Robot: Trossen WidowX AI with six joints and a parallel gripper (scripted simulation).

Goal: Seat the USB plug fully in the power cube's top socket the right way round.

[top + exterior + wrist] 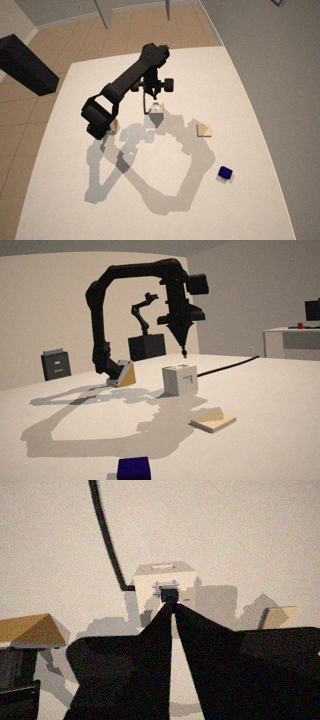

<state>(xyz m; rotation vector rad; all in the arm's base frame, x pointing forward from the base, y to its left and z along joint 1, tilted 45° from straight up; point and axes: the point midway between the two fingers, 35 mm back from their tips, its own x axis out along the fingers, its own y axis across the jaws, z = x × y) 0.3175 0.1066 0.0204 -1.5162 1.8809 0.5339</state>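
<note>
The dark USB plug lies 20 mm below my gripper tip. The rest, counted from my gripper tip: dark blue block 260 mm ahead, 400 mm to the right, 120 mm below; flat tan pad 230 mm ahead, 170 mm to the right, 130 mm below; USB socket 70 mm below.
</note>
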